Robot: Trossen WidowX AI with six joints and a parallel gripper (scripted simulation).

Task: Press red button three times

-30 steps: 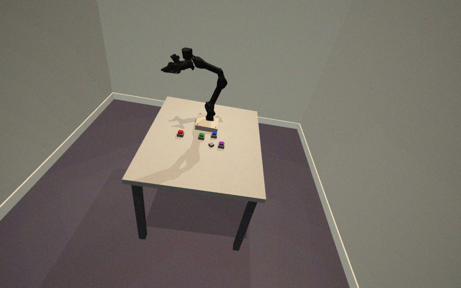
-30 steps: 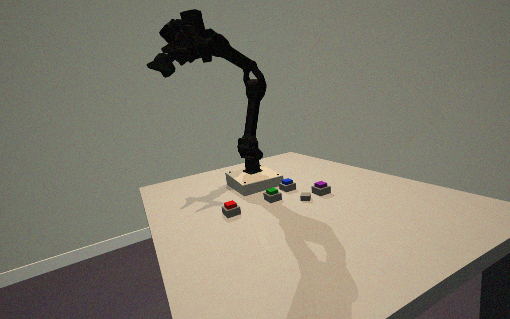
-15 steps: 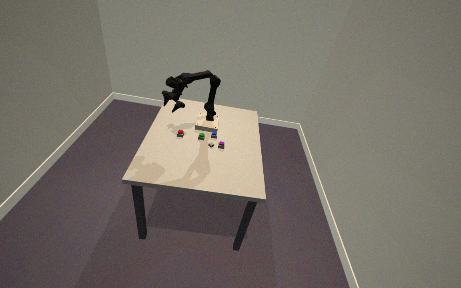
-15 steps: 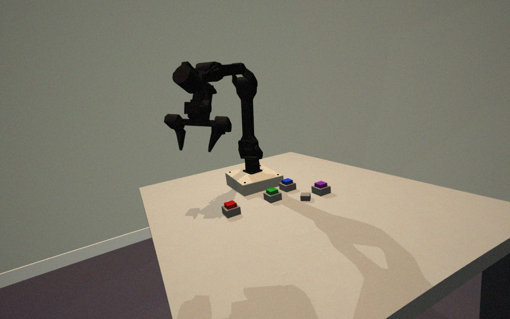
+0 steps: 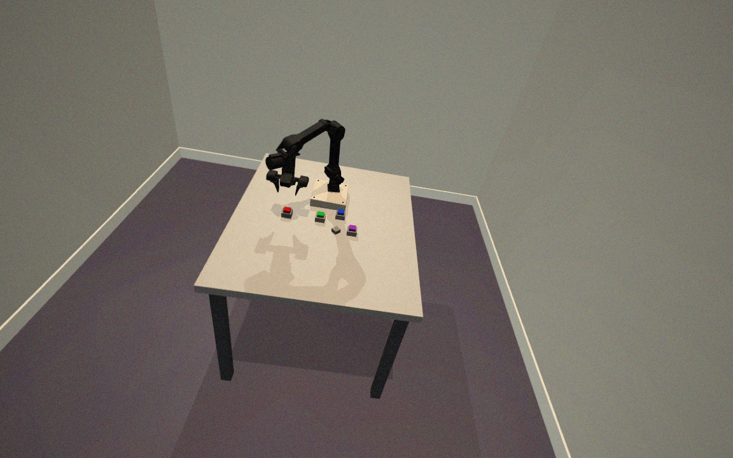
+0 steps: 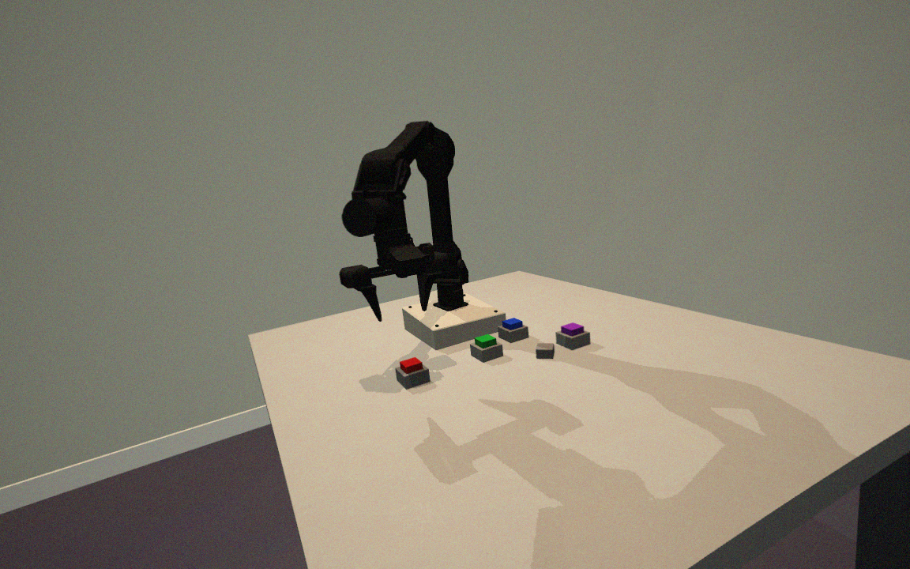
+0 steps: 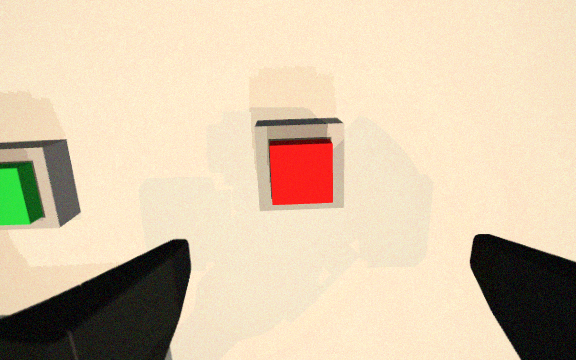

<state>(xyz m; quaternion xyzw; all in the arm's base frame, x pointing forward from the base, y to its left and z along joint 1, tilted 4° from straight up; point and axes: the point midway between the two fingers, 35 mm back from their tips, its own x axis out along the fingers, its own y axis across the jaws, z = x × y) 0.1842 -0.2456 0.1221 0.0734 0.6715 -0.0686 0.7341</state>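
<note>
Now: gripper tip 10 cm above the red button. From my gripper tip the other things lie so: blue button 1 cm behind, 27 cm to the left, 10 cm below; green button 2 cm ahead, 17 cm to the left, 10 cm below; small grey block 11 cm ahead, 24 cm to the left, 12 cm below.
</note>
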